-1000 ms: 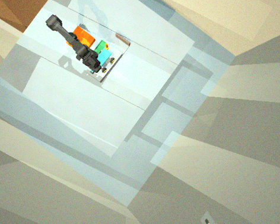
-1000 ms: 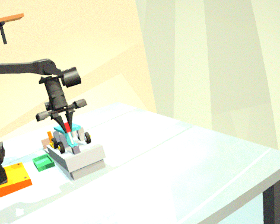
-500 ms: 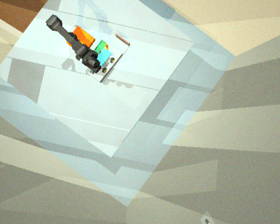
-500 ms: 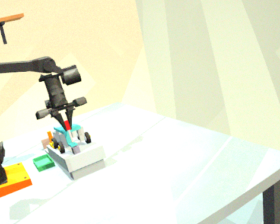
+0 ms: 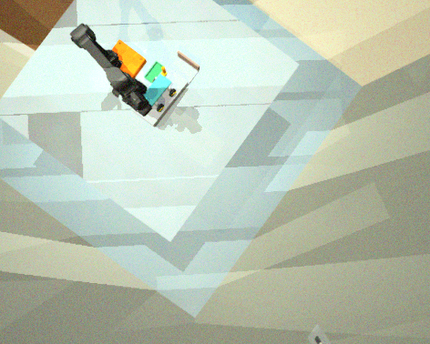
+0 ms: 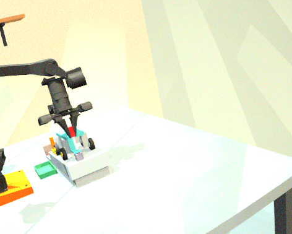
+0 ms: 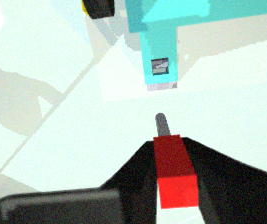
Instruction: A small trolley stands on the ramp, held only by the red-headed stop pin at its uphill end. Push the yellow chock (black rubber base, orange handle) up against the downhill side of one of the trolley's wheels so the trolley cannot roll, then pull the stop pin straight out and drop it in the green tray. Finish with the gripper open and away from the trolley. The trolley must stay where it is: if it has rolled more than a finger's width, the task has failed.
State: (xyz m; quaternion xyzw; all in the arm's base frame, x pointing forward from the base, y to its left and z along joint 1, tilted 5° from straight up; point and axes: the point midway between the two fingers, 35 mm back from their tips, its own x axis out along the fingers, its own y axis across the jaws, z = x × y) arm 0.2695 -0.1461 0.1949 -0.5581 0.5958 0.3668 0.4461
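The green tray is 24 cm to the left of my gripper tip, 18 cm below it and 7 cm behind it. The rest, counted from my gripper tip: grey ramp 13 cm to the left, 13 cm below, 4 cm ahead; then red-headed stop pin right at my gripper tip; then cyan trolley 13 cm to the left, 7 cm below, 4 cm ahead.
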